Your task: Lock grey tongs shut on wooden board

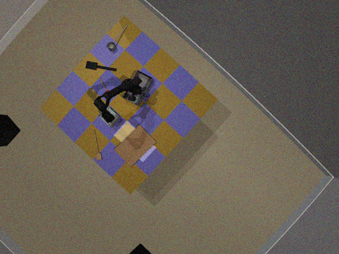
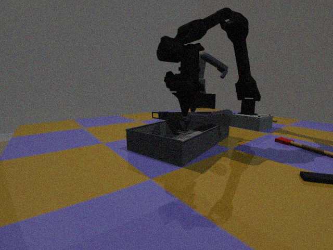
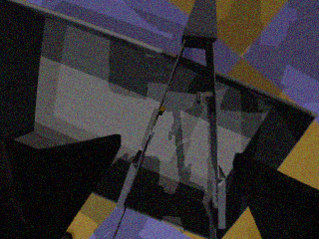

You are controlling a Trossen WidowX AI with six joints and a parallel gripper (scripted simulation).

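My gripper tip is now 50 mm above the roasting tin, 40 mm to the right of it and 40 mm short of it. From my gripper tip the other things lie so: wooden board 380 mm behind, 340 mm to the right, 70 mm below; then black spatula 490 mm to the left, 80 mm behind, 70 mm below.
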